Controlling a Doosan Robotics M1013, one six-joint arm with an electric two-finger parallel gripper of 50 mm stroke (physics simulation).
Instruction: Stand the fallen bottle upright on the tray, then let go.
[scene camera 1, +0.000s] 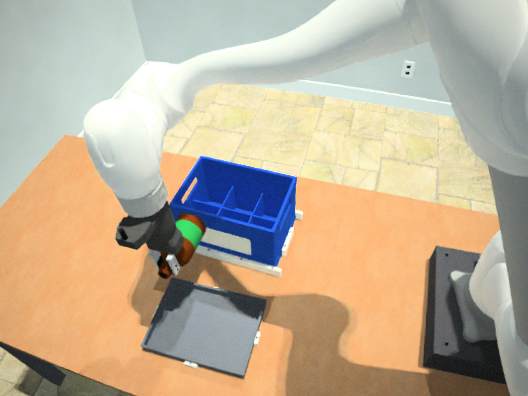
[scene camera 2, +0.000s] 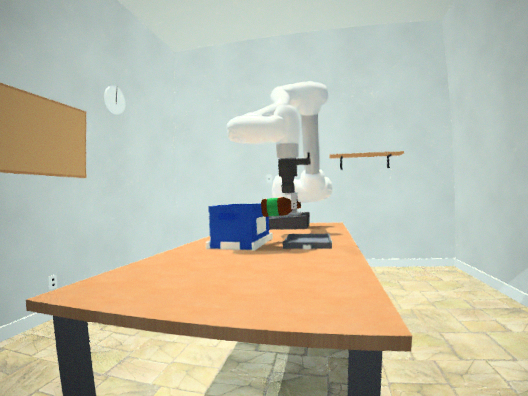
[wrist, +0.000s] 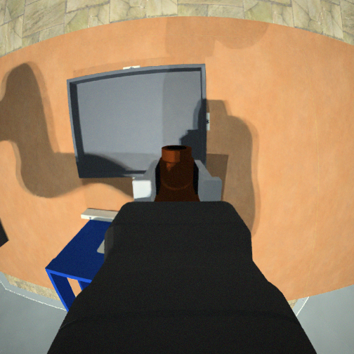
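Pixels of known places: gripper, fingertip midpoint: (scene camera 1: 169, 269) (scene camera 2: 294, 208); arm's base, origin of the base link: (scene camera 1: 493, 306) (scene camera 2: 285, 215).
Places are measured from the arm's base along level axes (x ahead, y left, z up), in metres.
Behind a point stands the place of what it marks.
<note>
A brown bottle with a green label (scene camera 1: 189, 233) @(z 0.118, x 0.707, y -0.088 m) (scene camera 2: 272, 206) @(z 0.091, x 0.763, y -0.104 m) (wrist: 176, 172) is held in the air, lying nearly level, with its base beside the blue crate's upper edge. My gripper (scene camera 1: 165, 264) @(z 0.080, x 0.745, y -0.014 m) (scene camera 2: 294, 202) @(z 0.080, x 0.745, y -0.014 m) (wrist: 176, 170) is shut on the bottle's neck and points down. The mouth sticks out past the fingers. In the wrist view the gripper body hides the bottle's label and base. The grey tray (scene camera 1: 202, 325) @(z -0.072, x 0.683, y 0.047 m) (scene camera 2: 307, 245) @(z -0.062, x 0.805, y 0.026 m) (wrist: 122, 115) lies flat on the table, lower than the bottle and off to the side of its mouth end.
A blue crate with dividers (scene camera 1: 237, 220) @(z 0.100, x 0.606, y -0.146 m) (scene camera 2: 231, 227) @(z 0.011, x 0.760, y -0.271 m) (wrist: 82, 250) stands on the table (scene camera 1: 360, 240) @(z -0.077, x 0.288, y -0.232 m) (scene camera 2: 225, 290) @(z -0.077, x 1.267, y -0.225 m) (wrist: 290, 150), close to the bottle's base. White corner brackets (scene camera 1: 265, 270) @(z -0.062, x 0.542, y -0.112 m) edge the crate. The robot's dark base plate (scene camera 1: 437, 310) @(z 0.000, x 0.137, y 0.012 m) is at the right in scene camera 1.
</note>
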